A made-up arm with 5 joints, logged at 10 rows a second.
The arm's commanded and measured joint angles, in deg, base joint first. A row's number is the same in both.
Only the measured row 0 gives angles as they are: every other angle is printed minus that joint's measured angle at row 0.
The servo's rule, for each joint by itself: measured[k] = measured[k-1] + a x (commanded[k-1-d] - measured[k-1]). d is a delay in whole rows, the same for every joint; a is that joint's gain. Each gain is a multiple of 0.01, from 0.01 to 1. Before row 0 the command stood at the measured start. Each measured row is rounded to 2 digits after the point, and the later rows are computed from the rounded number. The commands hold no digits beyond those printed.
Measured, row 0:
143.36, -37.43, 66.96, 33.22, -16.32
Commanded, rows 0 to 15:
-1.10, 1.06, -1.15, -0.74, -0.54
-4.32, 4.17, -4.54, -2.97, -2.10
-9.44, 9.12, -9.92, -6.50, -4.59
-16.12, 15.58, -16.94, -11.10, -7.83
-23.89, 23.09, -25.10, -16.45, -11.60
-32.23, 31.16, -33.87, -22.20, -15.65
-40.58, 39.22, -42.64, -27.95, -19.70
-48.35, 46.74, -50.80, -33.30, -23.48
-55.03, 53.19, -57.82, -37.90, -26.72
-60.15, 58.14, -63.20, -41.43, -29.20
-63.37, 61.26, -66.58, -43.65, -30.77
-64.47, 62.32, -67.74, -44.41, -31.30
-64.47, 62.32, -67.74, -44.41, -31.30
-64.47, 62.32, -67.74, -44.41, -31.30
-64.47, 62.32, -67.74, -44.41, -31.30
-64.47, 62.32, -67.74, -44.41, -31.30
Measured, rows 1 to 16:
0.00, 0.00, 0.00, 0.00, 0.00
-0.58, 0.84, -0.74, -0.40, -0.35
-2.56, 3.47, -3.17, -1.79, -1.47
-6.21, 7.93, -7.49, -4.33, -3.47
-11.46, 13.97, -13.54, -7.99, -6.26
-18.05, 21.17, -20.94, -12.56, -9.68
-25.57, 29.06, -29.22, -17.77, -13.50
-33.53, 37.09, -37.81, -23.27, -17.47
-41.38, 44.71, -46.12, -28.69, -21.32
-48.61, 51.41, -53.61, -33.66, -24.78
-54.73, 56.73, -59.75, -37.86, -27.61
-59.31, 60.31, -64.12, -40.99, -29.63
-62.04, 61.90, -66.44, -42.84, -30.70
-63.33, 62.23, -67.27, -43.69, -31.08
-63.93, 62.30, -67.57, -44.08, -31.22
-64.22, 62.32, -67.68, -44.26, -31.27
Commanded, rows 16 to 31:
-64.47, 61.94, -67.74, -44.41, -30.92
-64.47, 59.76, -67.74, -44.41, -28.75
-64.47, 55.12, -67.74, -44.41, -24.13
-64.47, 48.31, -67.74, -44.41, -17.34
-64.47, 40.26, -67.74, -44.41, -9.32
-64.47, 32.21, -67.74, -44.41, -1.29
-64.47, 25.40, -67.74, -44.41, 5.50
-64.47, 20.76, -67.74, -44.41, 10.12
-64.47, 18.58, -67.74, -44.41, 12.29
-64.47, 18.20, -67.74, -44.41, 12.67
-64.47, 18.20, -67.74, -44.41, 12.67
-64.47, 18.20, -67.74, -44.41, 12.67
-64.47, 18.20, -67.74, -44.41, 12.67
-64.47, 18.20, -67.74, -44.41, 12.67
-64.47, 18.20, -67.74, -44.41, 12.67
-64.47, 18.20, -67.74, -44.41, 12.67
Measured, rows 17 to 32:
-64.35, 62.32, -67.72, -44.34, -31.29
-64.41, 62.02, -67.73, -44.38, -31.05
-64.44, 60.23, -67.74, -44.40, -29.58
-64.46, 56.19, -67.74, -44.41, -26.09
-64.47, 49.96, -67.74, -44.41, -20.49
-64.47, 42.30, -67.74, -44.41, -13.34
-64.47, 34.33, -67.74, -44.41, -5.63
-64.47, 27.28, -67.74, -44.41, 1.49
-64.47, 22.13, -67.74, -44.41, 7.01
-64.47, 19.33, -67.74, -44.41, 10.39
-64.47, 18.44, -67.74, -44.41, 11.85
-64.47, 18.25, -67.74, -44.41, 12.37
-64.47, 18.21, -67.74, -44.41, 12.56
-64.47, 18.20, -67.74, -44.41, 12.63
-64.47, 18.20, -67.74, -44.41, 12.66
-64.47, 18.20, -67.74, -44.41, 12.67

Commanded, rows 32 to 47:
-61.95, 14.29, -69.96, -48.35, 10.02
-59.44, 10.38, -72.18, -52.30, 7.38
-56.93, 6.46, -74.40, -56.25, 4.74
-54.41, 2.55, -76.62, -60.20, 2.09
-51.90, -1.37, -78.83, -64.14, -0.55
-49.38, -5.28, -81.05, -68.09, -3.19
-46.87, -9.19, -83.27, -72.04, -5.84
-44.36, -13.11, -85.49, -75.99, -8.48
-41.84, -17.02, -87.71, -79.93, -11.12
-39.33, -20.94, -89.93, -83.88, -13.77
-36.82, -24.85, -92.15, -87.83, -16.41
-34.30, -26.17, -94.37, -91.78, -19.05
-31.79, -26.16, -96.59, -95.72, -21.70
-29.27, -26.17, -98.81, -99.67, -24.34
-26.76, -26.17, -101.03, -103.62, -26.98
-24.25, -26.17, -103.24, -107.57, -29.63
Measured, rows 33 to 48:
-64.47, 18.20, -67.74, -44.41, 12.67
-63.13, 15.11, -69.16, -46.54, 10.97
-61.17, 11.37, -71.09, -49.65, 8.67
-58.92, 7.49, -73.21, -53.21, 6.15
-56.53, 3.59, -75.39, -56.98, 3.55
-54.08, -0.33, -77.59, -60.85, 0.93
-51.59, -4.24, -79.80, -64.76, -1.71
-49.09, -8.15, -82.02, -68.69, -4.35
-46.58, -12.07, -84.24, -72.63, -6.99
-44.07, -15.98, -86.46, -76.57, -9.63
-41.56, -19.90, -88.68, -80.52, -12.28
-39.05, -23.81, -90.90, -84.47, -14.92
-36.53, -25.67, -93.12, -88.42, -17.56
-34.02, -26.06, -95.34, -92.36, -20.21
-31.50, -26.15, -97.56, -96.31, -22.85
-28.99, -26.17, -99.78, -100.26, -25.49

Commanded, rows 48 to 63:
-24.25, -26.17, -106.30, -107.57, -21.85
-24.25, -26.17, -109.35, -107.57, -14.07
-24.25, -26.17, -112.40, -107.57, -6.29
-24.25, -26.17, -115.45, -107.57, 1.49
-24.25, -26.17, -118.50, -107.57, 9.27
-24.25, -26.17, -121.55, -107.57, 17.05
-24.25, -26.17, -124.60, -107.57, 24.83
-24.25, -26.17, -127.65, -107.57, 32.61
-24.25, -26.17, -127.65, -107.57, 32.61
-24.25, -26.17, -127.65, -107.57, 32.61
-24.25, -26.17, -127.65, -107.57, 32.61
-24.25, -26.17, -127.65, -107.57, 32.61
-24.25, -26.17, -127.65, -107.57, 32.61
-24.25, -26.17, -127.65, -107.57, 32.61
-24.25, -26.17, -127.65, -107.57, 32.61
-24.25, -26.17, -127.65, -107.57, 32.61
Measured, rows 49 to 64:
-26.48, -26.17, -101.99, -104.21, -28.14
-25.30, -26.17, -104.75, -106.02, -24.11
-24.74, -26.17, -107.69, -106.86, -17.68
-24.48, -26.17, -110.70, -107.24, -10.39
-24.36, -26.17, -113.74, -107.42, -2.79
-24.30, -26.17, -116.79, -107.50, 4.93
-24.27, -26.17, -119.84, -107.54, 12.69
-24.26, -26.17, -122.89, -107.56, 20.46
-24.25, -26.17, -125.94, -107.57, 28.24
-24.25, -26.17, -127.03, -107.57, 31.04
-24.25, -26.17, -127.43, -107.57, 32.04
-24.25, -26.17, -127.57, -107.57, 32.40
-24.25, -26.17, -127.62, -107.57, 32.53
-24.25, -26.17, -127.64, -107.57, 32.58
-24.25, -26.17, -127.65, -107.57, 32.60
-24.25, -26.17, -127.65, -107.57, 32.61

